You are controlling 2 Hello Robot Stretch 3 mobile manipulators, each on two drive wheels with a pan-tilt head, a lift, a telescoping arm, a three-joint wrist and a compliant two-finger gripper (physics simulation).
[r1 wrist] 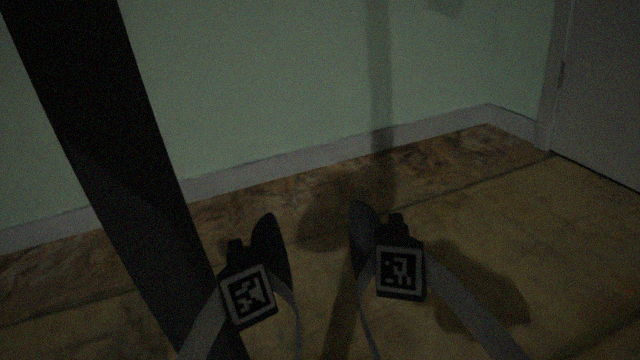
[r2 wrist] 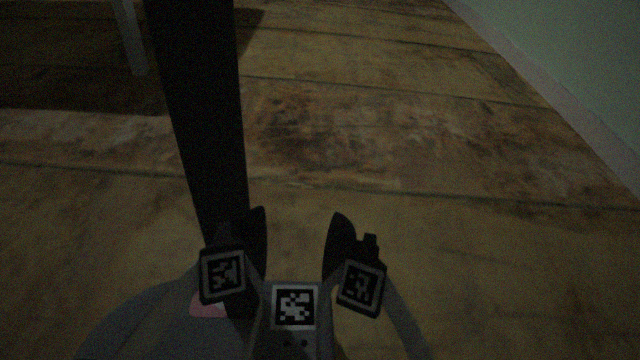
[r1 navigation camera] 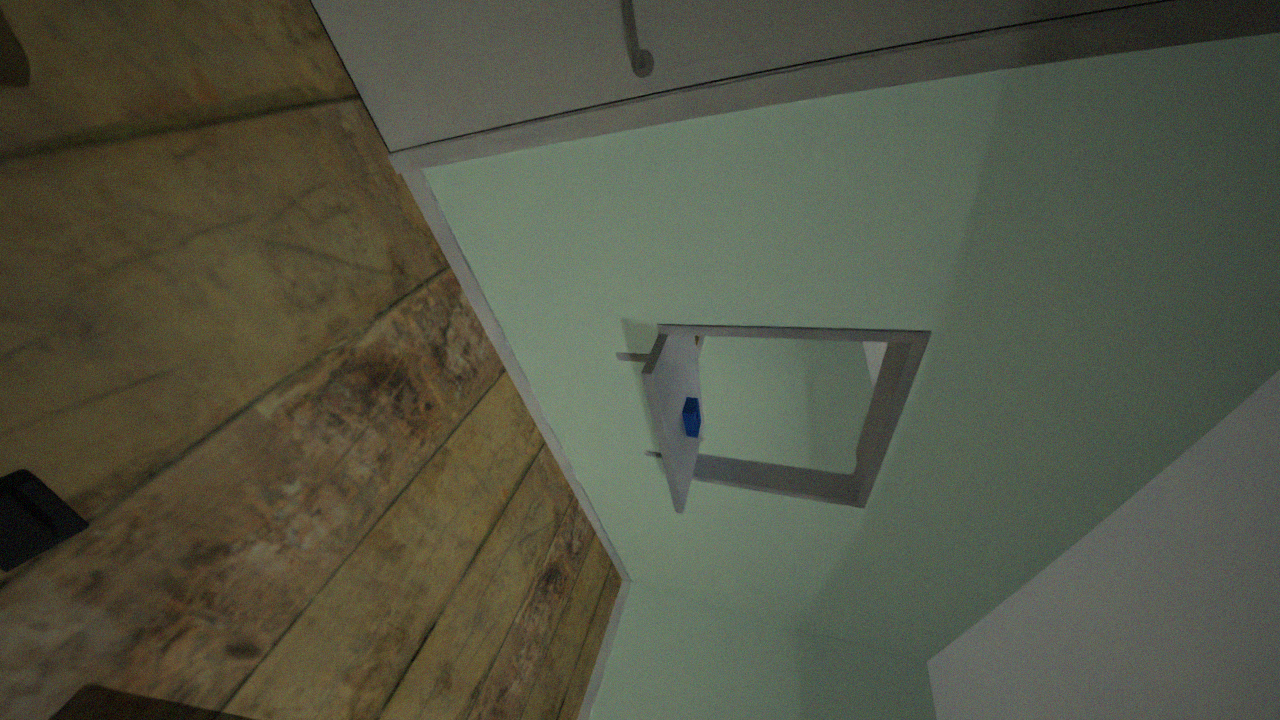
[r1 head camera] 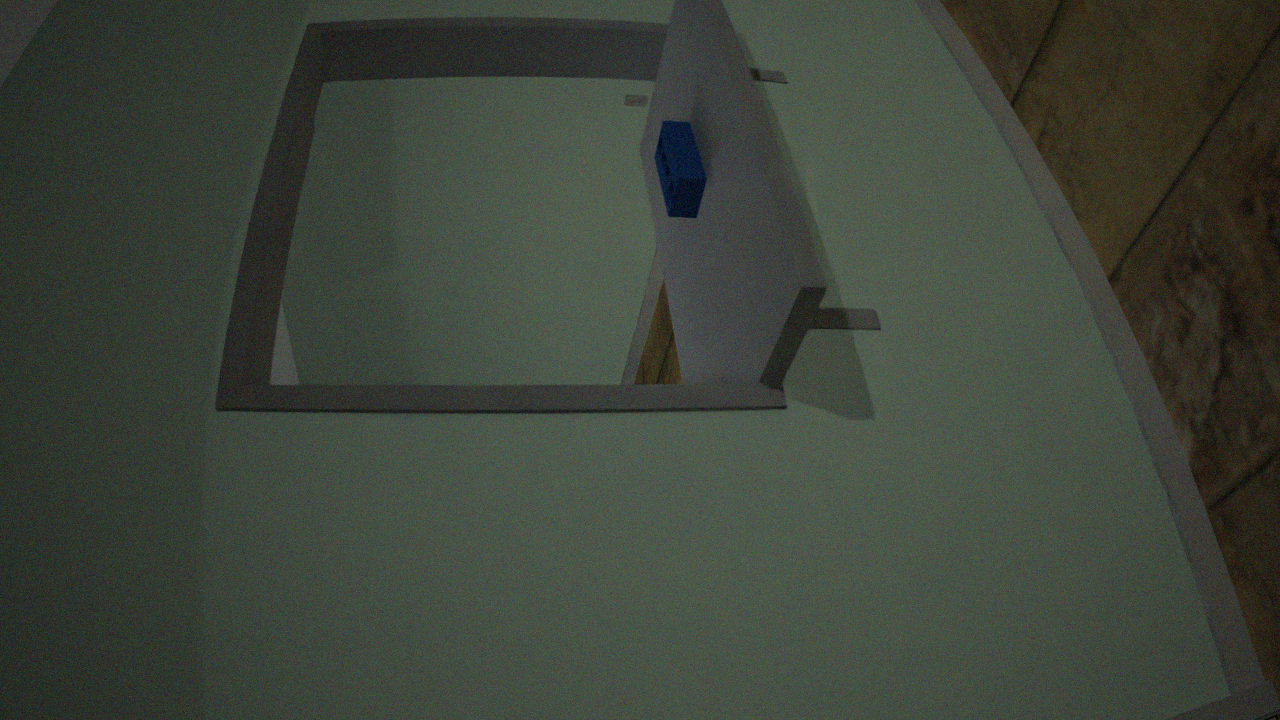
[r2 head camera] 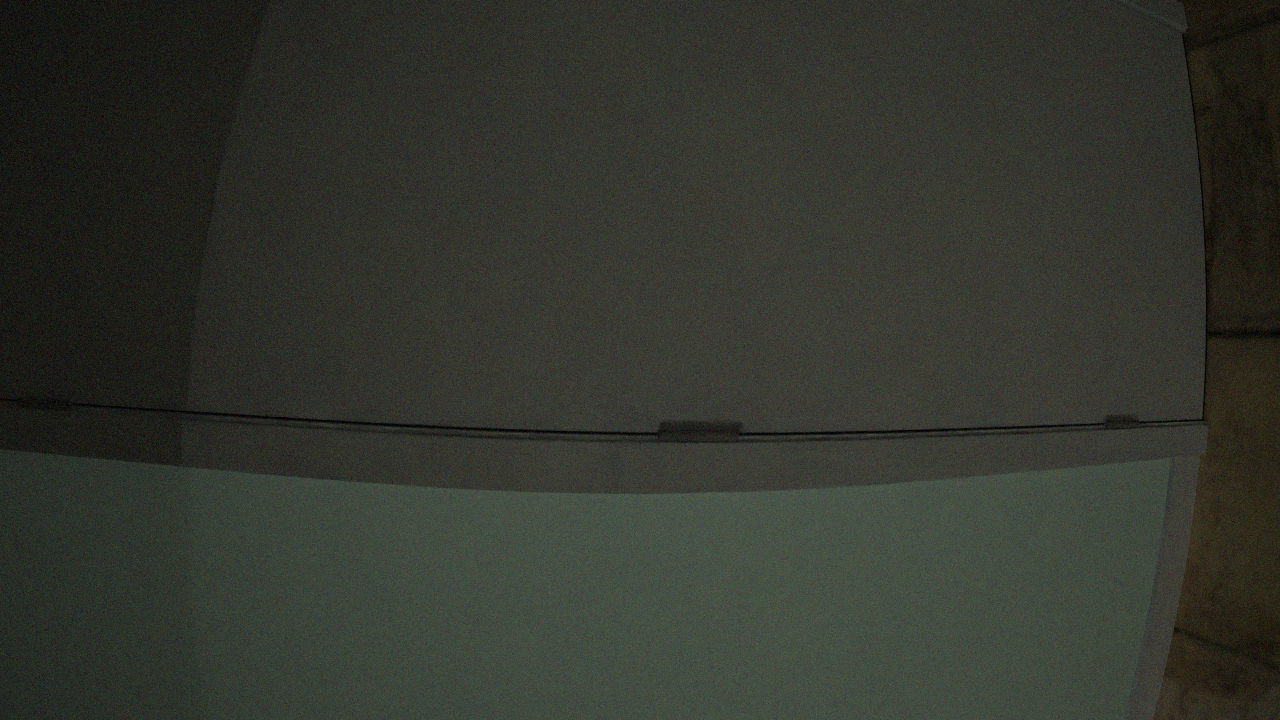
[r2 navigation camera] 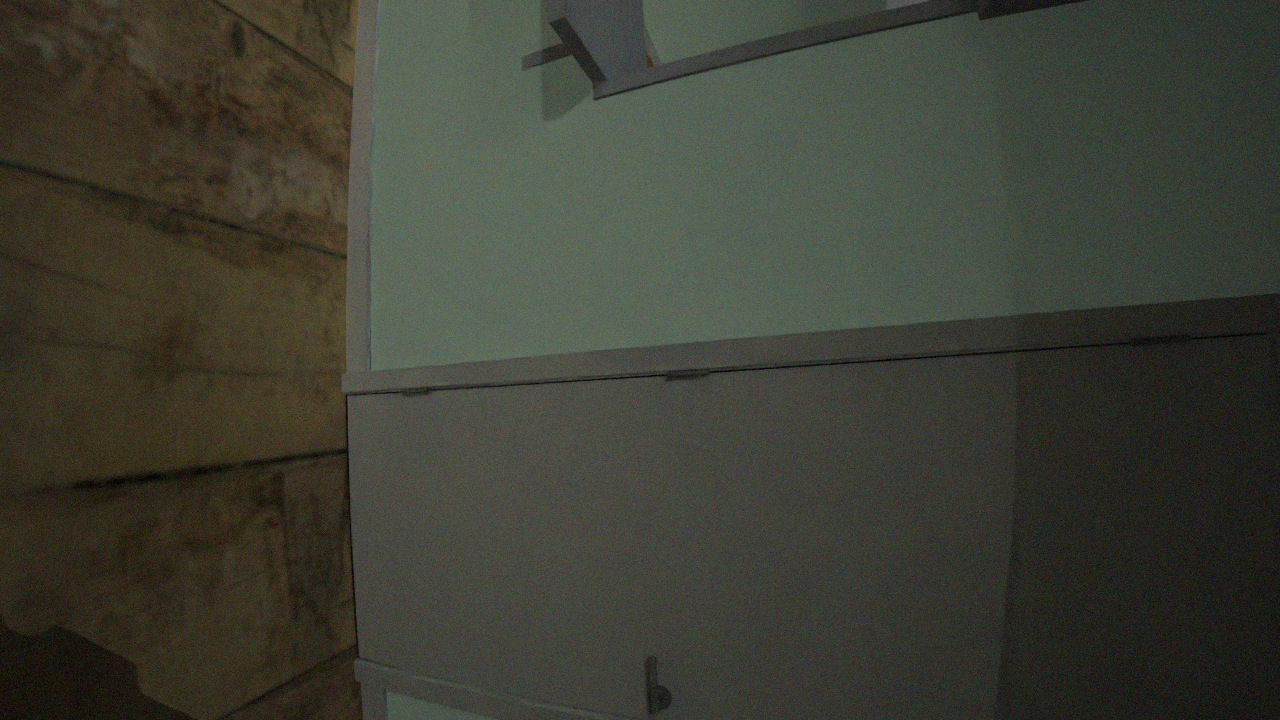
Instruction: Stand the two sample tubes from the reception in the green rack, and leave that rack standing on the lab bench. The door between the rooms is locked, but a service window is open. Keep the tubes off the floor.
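Observation:
The service window (r1 head camera: 510, 397) (r1 navigation camera: 881, 420) (r2 navigation camera: 787, 44) is an open framed hole in the green wall. A blue rack-like block (r1 head camera: 682, 174) (r1 navigation camera: 691, 417) stands on its pale ledge (r1 head camera: 742, 259) (r1 navigation camera: 666, 394) (r2 navigation camera: 613, 35); whether it holds anything is too small to tell. The r1 gripper (r1 wrist: 315, 220) is open and empty above the wooden floor, near a wall. The r2 gripper (r2 wrist: 298, 215) is open and empty above the wooden floor. The green rack and the two sample tubes do not show. The lab bench is not identifiable.
A closed grey door (r1 navigation camera: 501, 71) (r1 wrist: 600, 90) (r2 head camera: 698, 223) (r2 navigation camera: 680, 492) is set in the wall beside the window. A dark robot part (r1 wrist: 110, 125) (r2 wrist: 205, 100) crosses each wrist view. A grey table leg (r2 wrist: 131, 40) stands at the upper left of the r2 wrist view.

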